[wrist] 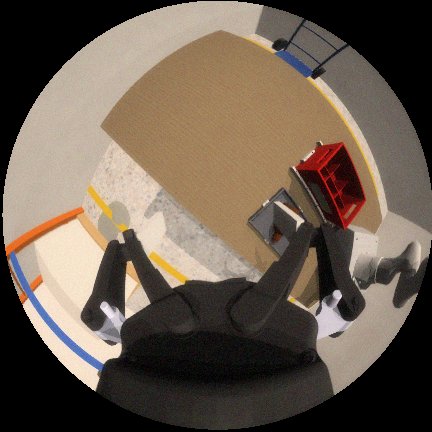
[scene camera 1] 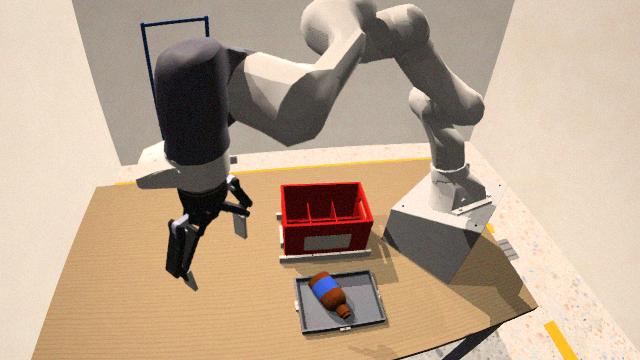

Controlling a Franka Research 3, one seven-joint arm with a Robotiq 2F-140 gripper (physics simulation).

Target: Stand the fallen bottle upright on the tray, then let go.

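Observation:
A brown bottle (scene camera 1: 327, 291) with a blue label lies on its side on the grey tray (scene camera 1: 364, 300) (wrist: 263, 221). Its neck points to the front right in the scene view, and its base is near the tray's back left. In the wrist view, part of the bottle (wrist: 276, 234) shows behind the right finger, which hides the rest. My gripper (scene camera 1: 216, 253) (wrist: 217, 216) is open and empty. It hangs above the table, left of the tray in the scene view, with its fingers pointing down and well apart from the bottle.
A red crate (scene camera 1: 327, 230) with dividers stands just behind the tray, with pale strips (scene camera 1: 325, 256) along its base. The robot's base block (scene camera 1: 425, 245) is at the right. A blue hand truck (scene camera 1: 175, 21) (wrist: 295, 63) stands beyond the table (scene camera 1: 150, 320) (wrist: 200, 110).

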